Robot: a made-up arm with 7 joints.
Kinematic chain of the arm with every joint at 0, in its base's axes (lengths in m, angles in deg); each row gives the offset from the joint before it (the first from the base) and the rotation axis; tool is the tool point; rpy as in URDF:
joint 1: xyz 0.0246 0.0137 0.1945 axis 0 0.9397 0.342
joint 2: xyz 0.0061 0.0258 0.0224 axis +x
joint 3: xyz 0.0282 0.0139 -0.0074 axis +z
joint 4: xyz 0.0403 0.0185 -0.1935 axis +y
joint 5: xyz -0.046 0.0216 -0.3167 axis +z
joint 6: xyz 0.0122 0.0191 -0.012 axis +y
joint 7: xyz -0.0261 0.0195 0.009 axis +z
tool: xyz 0.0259 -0.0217 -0.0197 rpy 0 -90 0
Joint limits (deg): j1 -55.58..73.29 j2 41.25..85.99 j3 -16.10..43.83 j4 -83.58..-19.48 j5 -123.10..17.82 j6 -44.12..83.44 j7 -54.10..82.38
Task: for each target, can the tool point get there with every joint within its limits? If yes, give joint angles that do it. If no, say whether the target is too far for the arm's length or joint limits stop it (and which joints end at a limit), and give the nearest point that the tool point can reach.
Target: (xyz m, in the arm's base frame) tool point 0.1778 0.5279 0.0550
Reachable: yes | joints 48.71 76.71 16.33 -61.71 -98.52 15.90 -14.97
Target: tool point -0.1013 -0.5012 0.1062
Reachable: no: joint limits stop it (at a limit: joint 1, joint 2, joint 3, joint 4, joint 5, joint 6, joint 7) | nearest point -0.1026 0.1930 -0.2163 | short by 0.765 m
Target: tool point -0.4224 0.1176 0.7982
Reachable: no: too far | nearest point -0.0201 0.2680 0.6354 | short by 0.459 m
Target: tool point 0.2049 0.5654 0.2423
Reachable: yes | joints -0.88 82.01 17.93 -26.06 -83.41 11.27 -4.37
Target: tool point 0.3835 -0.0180 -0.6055
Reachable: no: too far | nearest point 0.2291 0.1883 -0.1913 | short by 0.488 m
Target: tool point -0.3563 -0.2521 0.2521
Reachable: no: joint limits stop it (at a limit: joint 1, joint 2, joint 3, joint 4, joint 5, joint 6) | nearest point -0.3927 0.2970 -0.0102 | short by 0.610 m
